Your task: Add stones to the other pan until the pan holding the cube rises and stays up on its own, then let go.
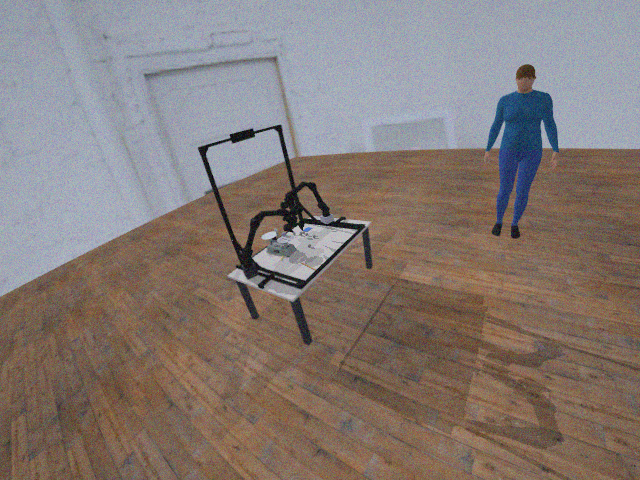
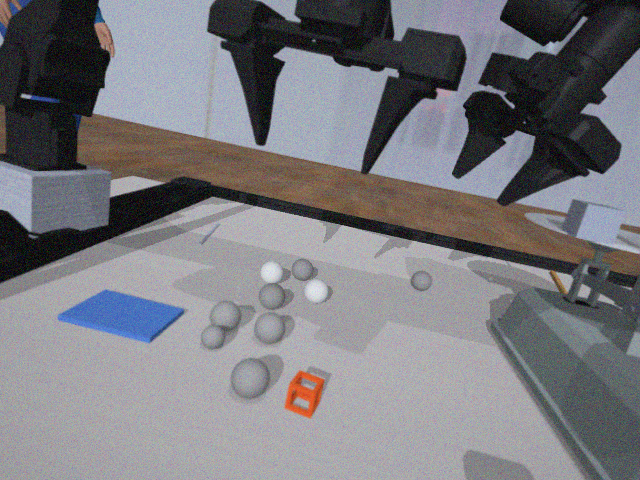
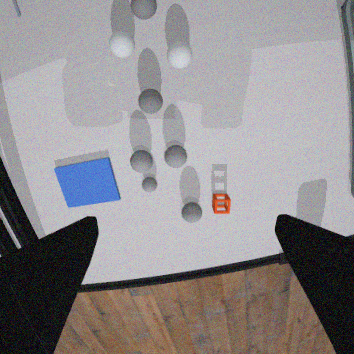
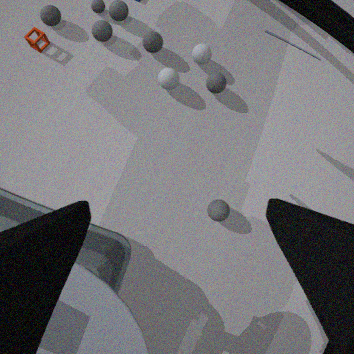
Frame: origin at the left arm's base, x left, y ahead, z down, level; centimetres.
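Seen in the pictures: left gripper, fingertip midpoint: (image 2: 310,159) (image 3: 188,224); right gripper, fingertip midpoint: (image 1: 298,231) (image 2: 475,189) (image 4: 179,208); left arm's base, link origin: (image 1: 326,215) (image 2: 41,163); right arm's base, link origin: (image 1: 248,266).
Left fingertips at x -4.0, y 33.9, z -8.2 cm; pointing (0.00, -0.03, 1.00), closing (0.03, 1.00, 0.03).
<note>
Pixels of each thing's top centre, then the offset from my left fingertips to it.
- large grey stone, top centre: (image 2: 253,361) (image 3: 192,217) (image 4: 46,7) dy +1.6, dx -7.7, dz +14.2 cm
- white stone, top centre: (image 2: 318,279) (image 3: 179,50) (image 4: 169,72) dy -0.8, dx +11.3, dz +14.2 cm
- lone grey stone, top centre: (image 4: 222,210) (image 2: 424,271) dy +9.1, dx +26.6, dz +14.2 cm
- pale pan, top centre: (image 2: 607,233) (image 1: 285,238) dy +25.6, dx +18.2, dz +2.5 cm
- balance, top centre: (image 1: 274,228) dy +28.4, dx +9.1, dz -6.4 cm
- blue flat plate, top centre: (image 2: 125,311) (image 3: 86,183) dy -12.8, dx -4.6, dz +16.4 cm
- orange open cube frame, top centre: (image 2: 307,381) (image 3: 222,206) (image 4: 33,34) dy +5.5, dx -6.4, dz +14.9 cm
- thin stick, top centre: (image 2: 210,232) (image 4: 294,44) dy -23.0, dx +22.7, dz +16.8 cm
Grey and white round stones lie on the table, among them a large grey stone (image 2: 250,378) (image 3: 191,212), a white stone (image 2: 315,291) (image 3: 179,56) (image 4: 168,78) and a lone grey stone (image 2: 421,280) (image 4: 218,210). A grey cube (image 2: 594,223) (image 4: 66,327) rests on a pale pan (image 2: 542,221) (image 4: 112,305) of the balance (image 2: 568,356) (image 1: 280,249). Whether that pan is raised, and what the other pan holds, I cannot tell. My left gripper (image 2: 312,157) (image 3: 188,224) is open and empty above the table. My right gripper (image 2: 479,189) (image 4: 179,208) is open and empty, high near the cube's pan.
A blue flat plate (image 2: 121,315) (image 3: 87,182) lies left of the stones. An orange open cube frame (image 2: 294,397) (image 3: 214,204) lies beside the large stone. A thin stick (image 2: 209,233) (image 4: 292,45) lies farther back. A pale block (image 2: 72,198) stands at the left edge.
</note>
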